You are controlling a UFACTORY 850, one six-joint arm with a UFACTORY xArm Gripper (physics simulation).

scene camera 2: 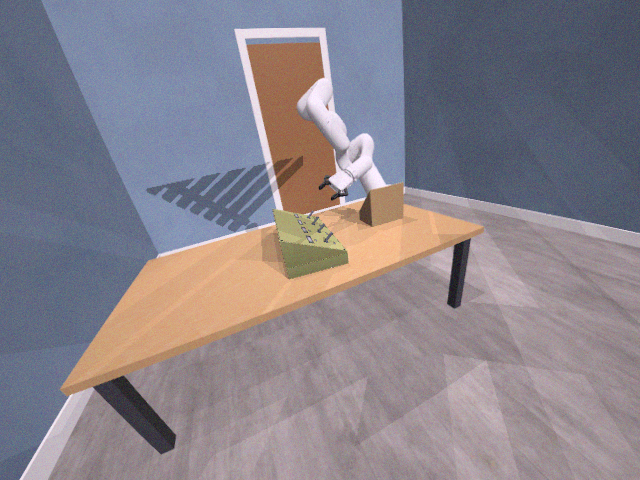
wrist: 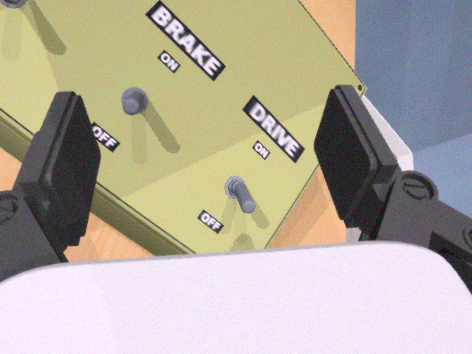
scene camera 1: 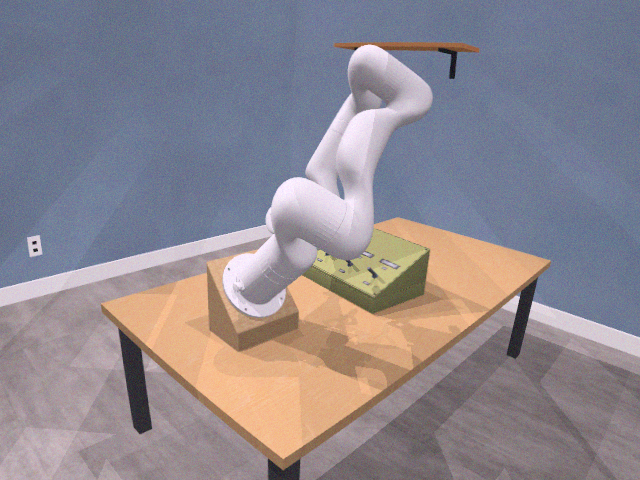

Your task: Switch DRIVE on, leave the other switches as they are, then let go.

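The green switch panel (scene camera 1: 408, 250) (scene camera 2: 310, 259) (wrist: 202, 125) stands on the table. The DRIVE switch (scene camera 1: 372, 272) (scene camera 2: 328, 237) (wrist: 243, 197) is a grey lever at one end; in the wrist view its tip shows below and right of its collar, away from the ON label, and it seems to lean to the OFF side. The BRAKE switch (scene camera 2: 321, 228) (wrist: 133, 102) is beside it and leans similarly. My gripper (scene camera 2: 328, 191) (wrist: 209, 118) is open and empty, above the panel on the robot's side, touching no lever. The arm hides it in scene camera 1.
Two more levers stand farther along the panel, beyond BRAKE. The wooden table (scene camera 1: 320, 413) (scene camera 2: 180, 310) carries the panel and the arm's wedge-shaped base block (scene camera 1: 268, 330) (scene camera 2: 387, 205). A wall shelf (scene camera 1: 408, 46) is behind the arm.
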